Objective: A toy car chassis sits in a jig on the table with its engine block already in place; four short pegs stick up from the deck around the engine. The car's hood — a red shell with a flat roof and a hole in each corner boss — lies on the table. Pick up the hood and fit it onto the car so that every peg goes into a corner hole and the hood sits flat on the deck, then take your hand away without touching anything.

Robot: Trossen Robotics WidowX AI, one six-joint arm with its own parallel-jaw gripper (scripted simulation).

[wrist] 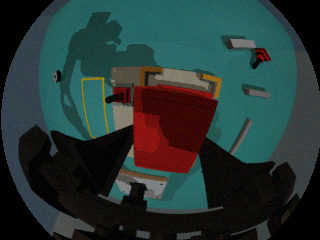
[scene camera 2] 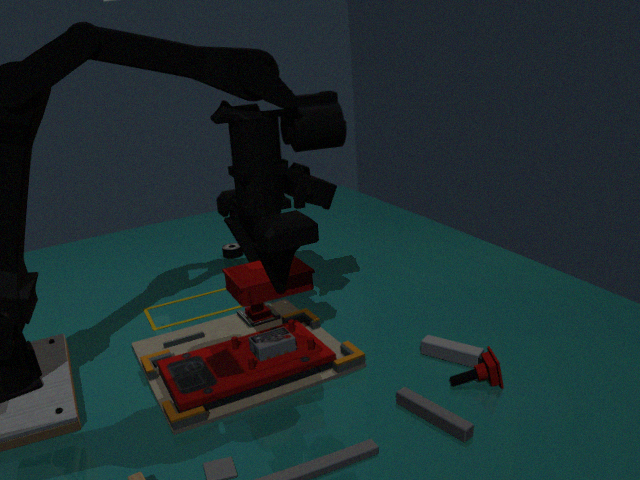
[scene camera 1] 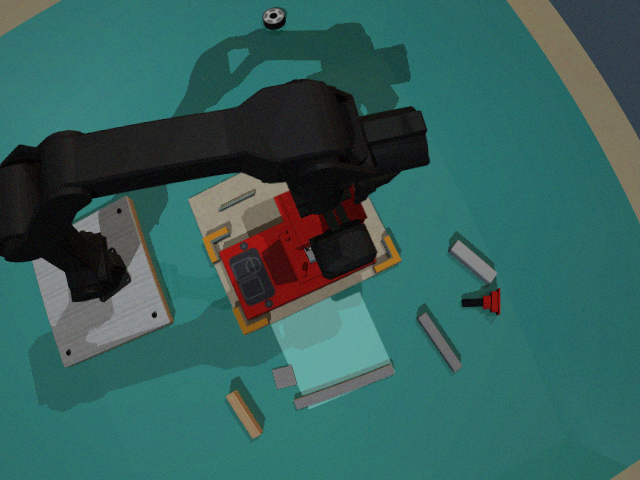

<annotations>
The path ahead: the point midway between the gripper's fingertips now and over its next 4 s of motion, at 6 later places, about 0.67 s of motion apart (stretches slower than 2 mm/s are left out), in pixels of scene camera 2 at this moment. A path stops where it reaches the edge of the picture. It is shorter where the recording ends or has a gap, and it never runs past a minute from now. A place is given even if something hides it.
My gripper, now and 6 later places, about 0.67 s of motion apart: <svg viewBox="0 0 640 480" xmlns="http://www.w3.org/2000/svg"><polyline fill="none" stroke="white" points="269,280 272,305 270,326 272,330 272,331 274,333 272,334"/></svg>
</annotations>
